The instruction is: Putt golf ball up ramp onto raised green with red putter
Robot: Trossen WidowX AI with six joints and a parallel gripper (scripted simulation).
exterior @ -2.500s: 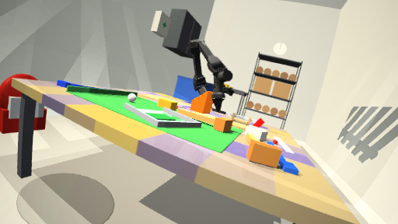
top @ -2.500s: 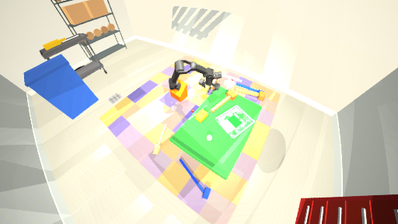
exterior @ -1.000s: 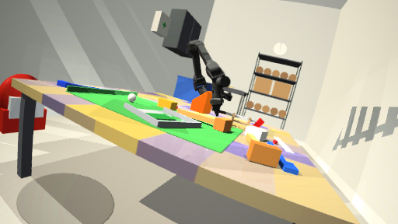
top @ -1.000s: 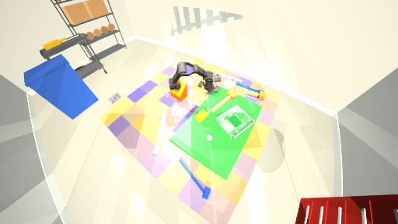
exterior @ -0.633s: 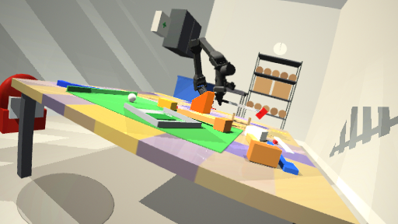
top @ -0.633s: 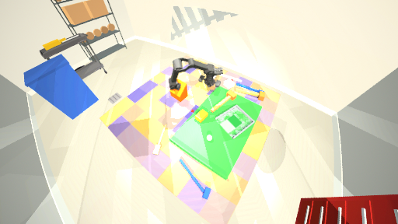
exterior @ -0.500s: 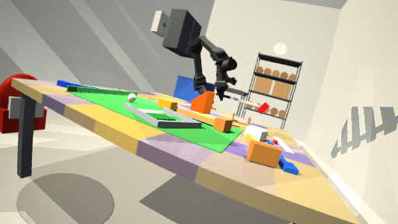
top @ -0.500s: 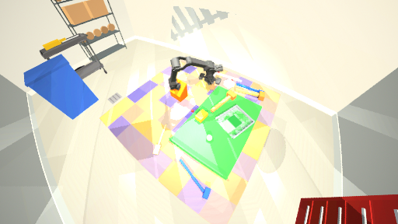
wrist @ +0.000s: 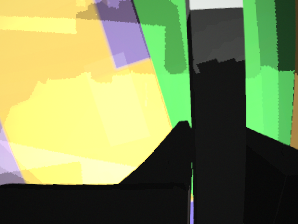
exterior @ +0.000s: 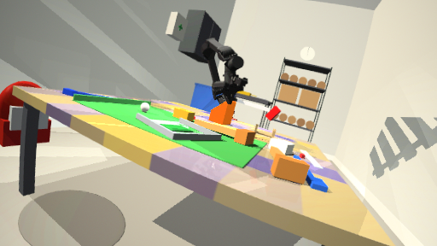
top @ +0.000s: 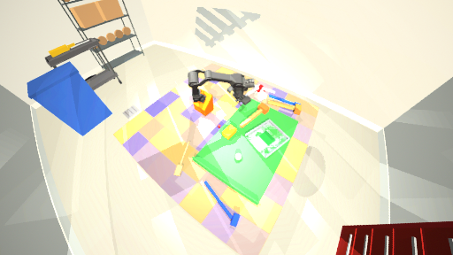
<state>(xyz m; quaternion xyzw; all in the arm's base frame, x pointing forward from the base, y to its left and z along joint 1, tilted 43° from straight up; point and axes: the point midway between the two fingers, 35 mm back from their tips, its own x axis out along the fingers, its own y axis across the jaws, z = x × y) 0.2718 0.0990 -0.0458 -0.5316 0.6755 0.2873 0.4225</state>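
My gripper tip is now 200 mm to the left of the yellow block, 110 mm above it and 50 mm short of it. Round my gripper tip: green mat: 210 mm ahead, 150 mm to the right, 130 mm below; then red putter: 110 mm to the left, 30 mm ahead, 20 mm above; then white golf ball: 330 mm to the right, 200 mm ahead, 110 mm below.
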